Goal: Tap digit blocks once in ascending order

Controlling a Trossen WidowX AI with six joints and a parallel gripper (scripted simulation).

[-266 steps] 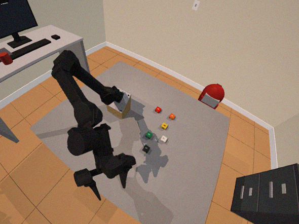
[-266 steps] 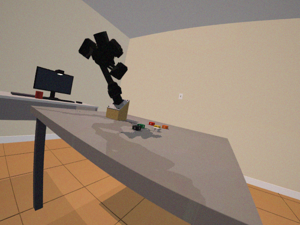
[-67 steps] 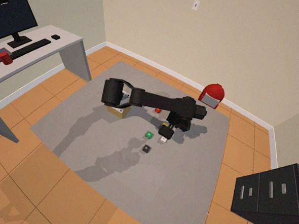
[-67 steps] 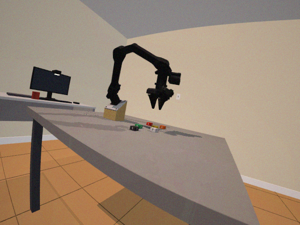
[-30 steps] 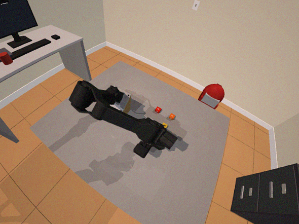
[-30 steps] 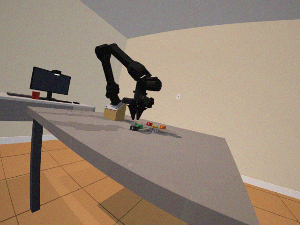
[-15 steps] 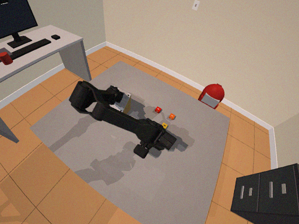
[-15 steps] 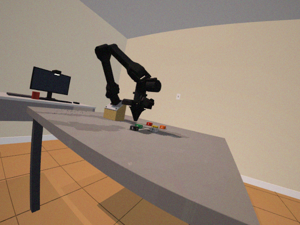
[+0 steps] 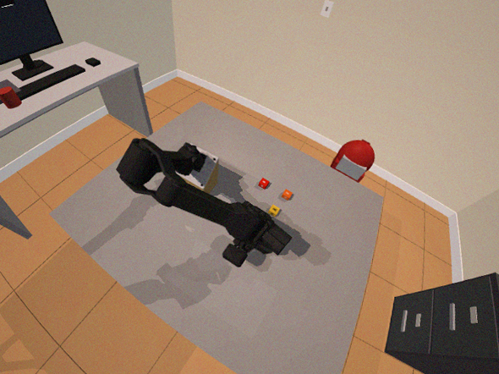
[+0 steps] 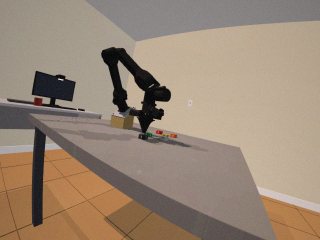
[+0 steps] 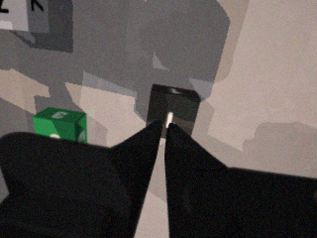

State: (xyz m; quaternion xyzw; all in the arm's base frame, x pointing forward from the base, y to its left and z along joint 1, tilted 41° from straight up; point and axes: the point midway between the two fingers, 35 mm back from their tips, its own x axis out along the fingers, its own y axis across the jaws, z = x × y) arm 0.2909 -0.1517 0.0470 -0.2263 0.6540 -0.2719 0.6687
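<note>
My gripper tip is now 2 cm above the black block. From my gripper tip the other things lie so: green block (8 cm to the left, 2 cm below, 2 cm behind); white block (10 cm to the left, 7 cm ahead, 2 cm below); yellow block (18 cm to the left, 3 cm ahead, 2 cm below).
</note>
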